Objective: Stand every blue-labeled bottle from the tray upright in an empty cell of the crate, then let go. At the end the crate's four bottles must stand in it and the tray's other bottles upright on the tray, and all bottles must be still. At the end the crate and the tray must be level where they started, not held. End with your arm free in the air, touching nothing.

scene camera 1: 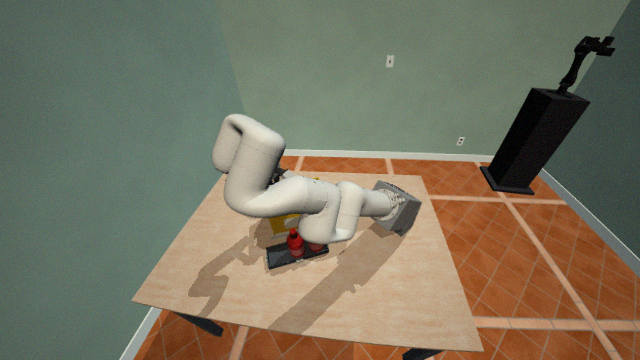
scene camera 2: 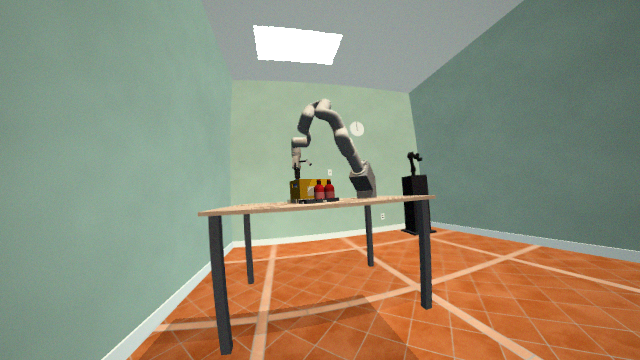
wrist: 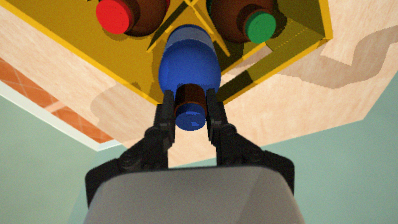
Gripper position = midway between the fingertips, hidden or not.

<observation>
In view: my gripper (wrist: 190, 100) and a yellow crate (wrist: 132, 61).
</observation>
